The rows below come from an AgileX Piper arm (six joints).
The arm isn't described. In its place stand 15 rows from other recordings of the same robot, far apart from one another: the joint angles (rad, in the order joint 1, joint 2, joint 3, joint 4, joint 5, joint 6), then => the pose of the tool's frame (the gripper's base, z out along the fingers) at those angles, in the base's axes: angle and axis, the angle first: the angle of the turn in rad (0 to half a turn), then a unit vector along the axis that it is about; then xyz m.
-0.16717, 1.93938, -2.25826, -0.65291, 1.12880, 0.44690 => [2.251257 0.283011 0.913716 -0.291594 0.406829 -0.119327 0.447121]
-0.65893, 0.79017, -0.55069, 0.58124, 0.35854, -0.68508 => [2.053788 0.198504 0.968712 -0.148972 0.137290 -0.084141 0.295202]
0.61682, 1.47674, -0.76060, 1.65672, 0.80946, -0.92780 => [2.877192 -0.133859 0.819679 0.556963 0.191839 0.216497 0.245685]
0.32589, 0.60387, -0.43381, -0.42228, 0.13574, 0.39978 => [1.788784 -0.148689 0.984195 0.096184 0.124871 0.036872 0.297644]
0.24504, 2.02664, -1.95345, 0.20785, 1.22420, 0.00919 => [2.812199 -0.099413 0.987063 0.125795 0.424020 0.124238 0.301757]
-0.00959, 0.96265, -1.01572, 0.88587, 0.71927, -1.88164 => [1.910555 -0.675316 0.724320 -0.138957 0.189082 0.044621 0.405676]
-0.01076, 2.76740, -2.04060, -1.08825, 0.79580, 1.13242 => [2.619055 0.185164 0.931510 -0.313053 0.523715 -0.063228 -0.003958]
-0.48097, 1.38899, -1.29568, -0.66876, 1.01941, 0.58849 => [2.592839 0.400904 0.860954 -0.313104 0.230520 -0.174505 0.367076]
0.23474, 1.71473, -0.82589, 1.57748, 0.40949, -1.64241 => [2.423710 -0.225178 0.945813 0.233951 0.309760 0.111330 0.172262]
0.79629, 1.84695, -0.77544, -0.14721, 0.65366, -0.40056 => [3.092720 0.611130 -0.790043 0.048497 0.191572 0.184186 0.097030]
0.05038, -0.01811, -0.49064, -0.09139, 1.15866, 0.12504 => [2.129788 0.042110 0.999107 -0.003485 -0.010699 -0.008159 0.267177]
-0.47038, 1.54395, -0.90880, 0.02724, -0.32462, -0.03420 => [1.841395 0.228094 0.954928 -0.189964 0.307394 -0.157180 0.274314]
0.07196, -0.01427, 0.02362, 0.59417, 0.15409, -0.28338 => [1.671917 0.073899 0.973758 0.215252 0.055199 0.011818 0.194458]
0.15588, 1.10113, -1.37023, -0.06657, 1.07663, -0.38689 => [2.306032 -0.269440 0.958982 -0.088071 0.200663 0.026141 0.440509]
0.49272, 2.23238, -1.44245, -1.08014, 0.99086, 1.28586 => [2.559744 0.048965 0.948289 -0.313608 0.405666 0.141592 0.117213]
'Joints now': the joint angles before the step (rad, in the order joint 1, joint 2, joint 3, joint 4, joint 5, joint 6). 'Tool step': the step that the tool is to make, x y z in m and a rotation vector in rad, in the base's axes. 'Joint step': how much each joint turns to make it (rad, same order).
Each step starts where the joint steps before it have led.
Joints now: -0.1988 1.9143 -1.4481 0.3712 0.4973 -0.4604
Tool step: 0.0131 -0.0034 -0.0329 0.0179 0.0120 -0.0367
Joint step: 0.0010 0.0849 -0.0002 0.0293 -0.0750 0.0000
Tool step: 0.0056 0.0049 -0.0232 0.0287 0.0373 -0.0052
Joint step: 0.0121 0.0538 0.0003 0.0267 -0.0132 0.0001
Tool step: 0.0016 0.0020 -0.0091 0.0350 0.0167 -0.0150
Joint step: 0.0022 0.0210 0.0001 0.0359 0.0020 -0.0001
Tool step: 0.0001 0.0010 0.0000 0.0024 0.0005 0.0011
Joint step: 0.0020 0.0000 0.0000 0.0023 0.0011 0.0002
